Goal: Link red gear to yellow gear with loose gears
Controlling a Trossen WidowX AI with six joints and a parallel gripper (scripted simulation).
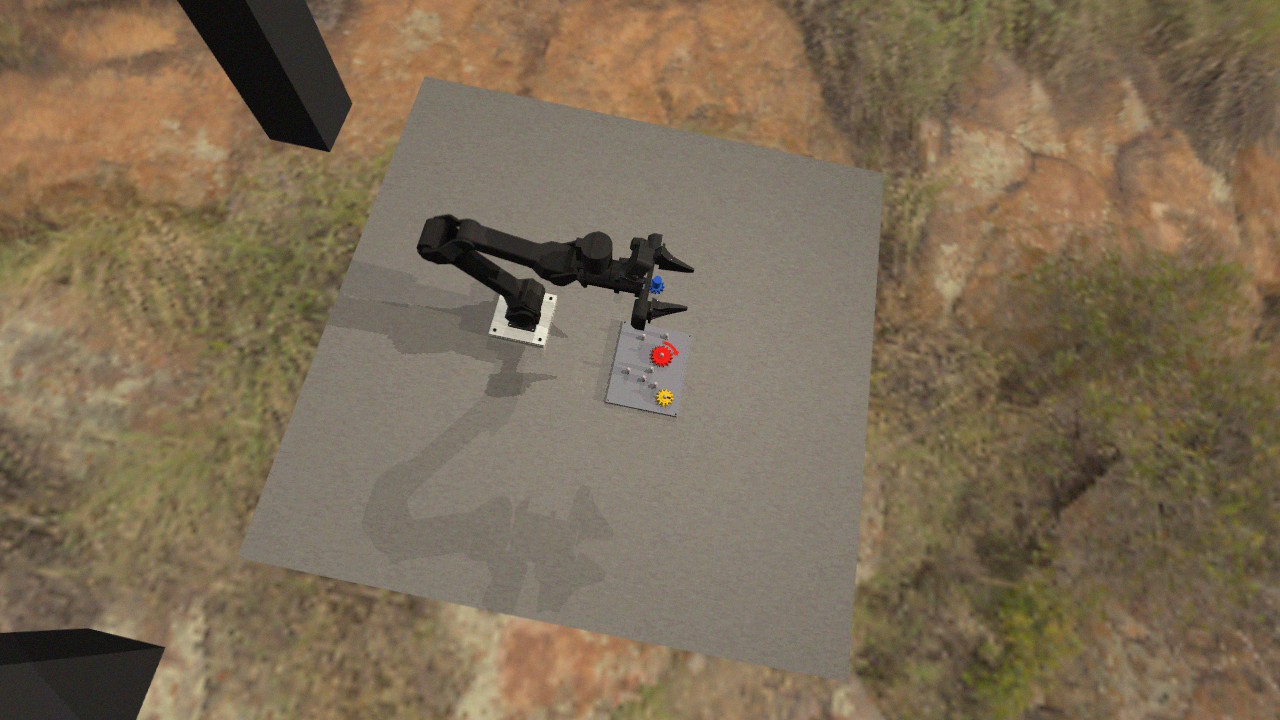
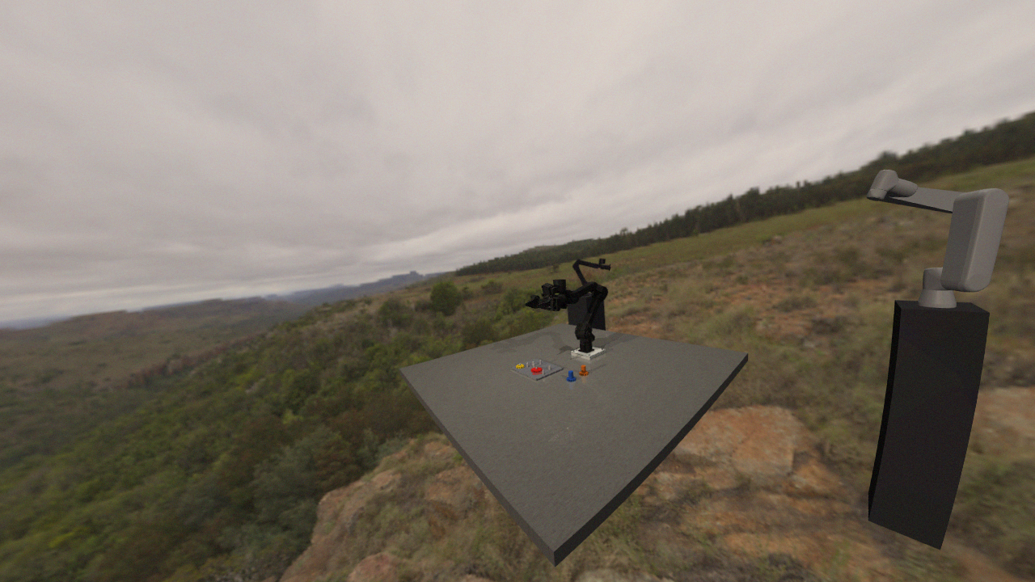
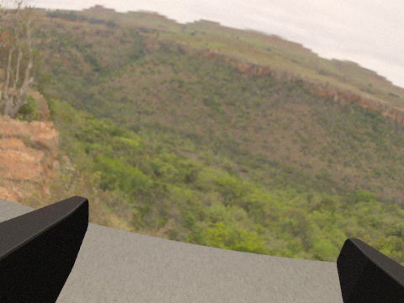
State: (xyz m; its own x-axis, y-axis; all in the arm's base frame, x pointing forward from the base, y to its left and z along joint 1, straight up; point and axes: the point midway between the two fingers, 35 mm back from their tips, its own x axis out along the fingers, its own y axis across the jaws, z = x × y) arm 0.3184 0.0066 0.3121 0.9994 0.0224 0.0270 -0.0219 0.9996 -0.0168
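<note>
My gripper tip is now 320 mm above the orange gear, 160 mm to the right of it and 150 mm past it. Round my gripper tip: grey board: 330 mm below, 60 mm to the right, 40 mm behind; then red arrow: 330 mm below; then red gear: 320 mm below, 20 mm to the right, 20 mm behind.
</note>
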